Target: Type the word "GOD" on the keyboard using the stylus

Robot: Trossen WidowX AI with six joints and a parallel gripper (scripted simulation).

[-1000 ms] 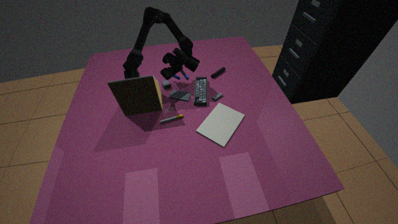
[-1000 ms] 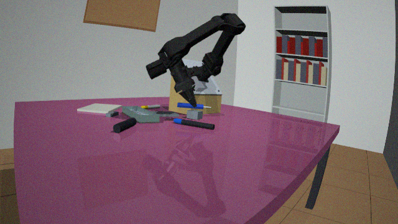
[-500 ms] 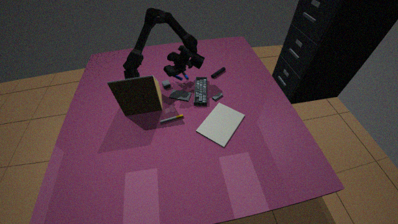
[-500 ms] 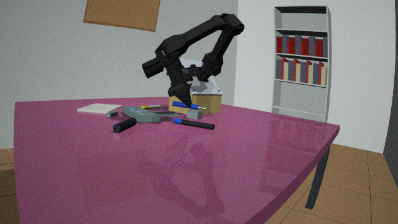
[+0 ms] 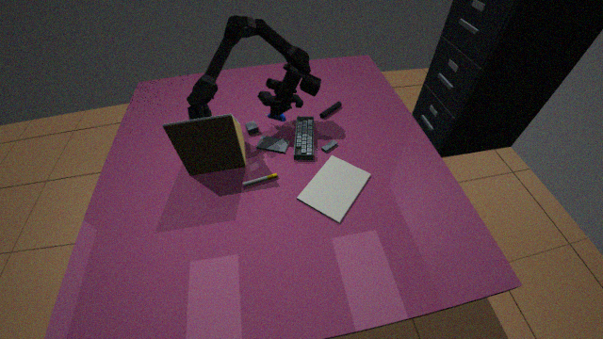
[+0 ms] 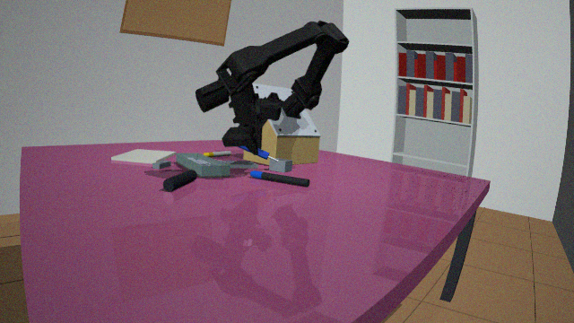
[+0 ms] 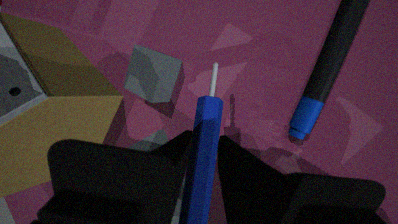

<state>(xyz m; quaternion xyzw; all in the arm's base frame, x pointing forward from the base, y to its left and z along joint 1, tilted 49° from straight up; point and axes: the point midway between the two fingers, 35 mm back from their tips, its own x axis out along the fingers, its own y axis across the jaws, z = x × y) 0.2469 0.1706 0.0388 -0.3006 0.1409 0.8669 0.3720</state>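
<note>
Now: gripper tip 1 cm past the blue stylus and 1 cm to the right of it. The rest, counted from my gripper tip: grey pad (1 cm behind, 11 cm to the right, 5 cm below); blue-capped black marker (3 cm ahead, 8 cm to the left, 4 cm below); thin grey tip (3 cm behind, 3 cm to the left, 1 cm below).
</note>
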